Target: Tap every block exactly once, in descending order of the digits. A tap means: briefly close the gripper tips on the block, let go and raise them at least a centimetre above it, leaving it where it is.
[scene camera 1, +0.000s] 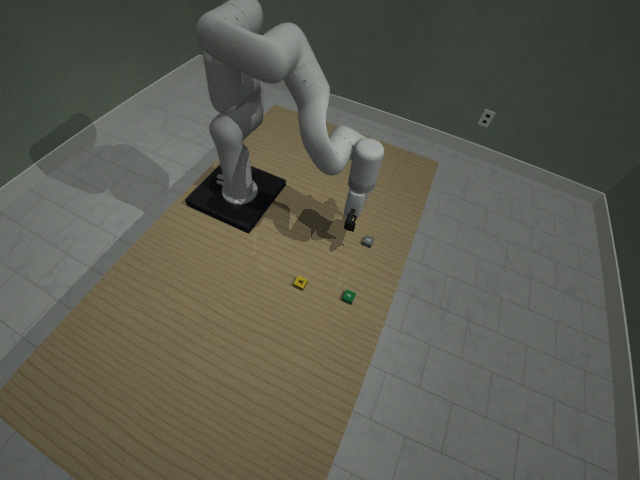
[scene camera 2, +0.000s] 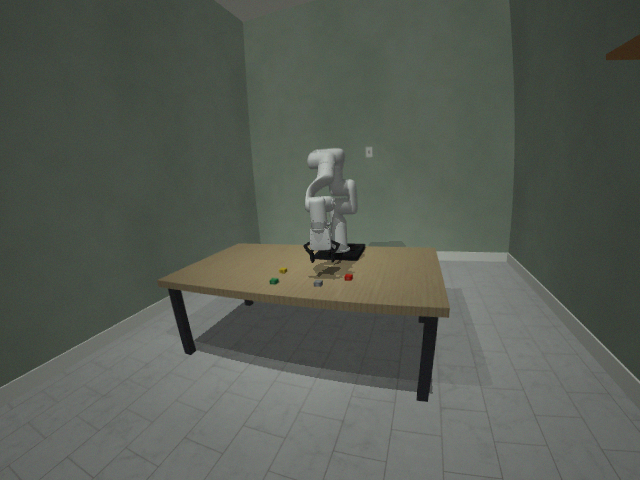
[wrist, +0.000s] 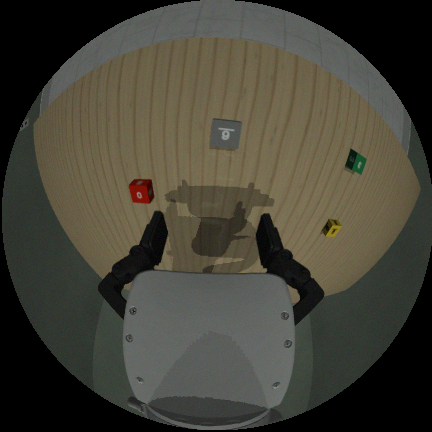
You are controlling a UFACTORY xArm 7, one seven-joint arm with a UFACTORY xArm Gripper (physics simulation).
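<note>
My gripper [scene camera 1: 349, 227] [scene camera 2: 323, 260] [wrist: 211, 222] is open and empty, raised above the table on the robot-base side of the grey block. The grey block [scene camera 1: 367, 240] [scene camera 2: 317, 283] [wrist: 225, 137] lies ahead of the fingers in the wrist view; its barred digit reads as 6 with the bar beneath. The red block [scene camera 2: 348, 277] [wrist: 142, 191] shows 0, left of the grey one in the wrist view; scene camera 1 does not show it. The green block [scene camera 1: 348, 296] [scene camera 2: 273, 281] [wrist: 356, 162] and yellow block [scene camera 1: 300, 282] [scene camera 2: 283, 270] [wrist: 332, 228] lie to the right in the wrist view, digits too small to read surely.
The wooden table [scene camera 1: 222, 361] [scene camera 2: 392, 289] [wrist: 280, 90] carries the blocks. The arm's black base plate [scene camera 1: 206, 204] [scene camera 2: 356, 253] stands at the table's rear side. The arm's shadow falls on the table beneath the gripper. The table edge runs beyond the grey and green blocks.
</note>
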